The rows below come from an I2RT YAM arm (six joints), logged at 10 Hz.
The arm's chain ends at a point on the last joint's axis. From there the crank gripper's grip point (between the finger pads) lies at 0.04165 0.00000 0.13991 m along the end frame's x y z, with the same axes.
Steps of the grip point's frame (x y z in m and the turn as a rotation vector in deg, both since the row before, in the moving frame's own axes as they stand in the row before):
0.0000 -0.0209 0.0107 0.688 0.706 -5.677
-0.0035 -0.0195 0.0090 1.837 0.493 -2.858
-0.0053 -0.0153 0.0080 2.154 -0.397 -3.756
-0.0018 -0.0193 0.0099 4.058 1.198 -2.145
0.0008 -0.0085 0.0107 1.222 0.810 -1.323
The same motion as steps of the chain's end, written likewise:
-0.0014 -0.0150 0.0113 0.688 0.706 -5.677
-0.0045 -0.0129 0.0095 1.837 0.493 -2.858
-0.0041 -0.0073 0.0079 2.154 -0.397 -3.756
-0.0045 -0.0078 0.0112 4.058 1.198 -2.145
-0.0011 -0.0045 0.0113 1.222 0.810 -1.323

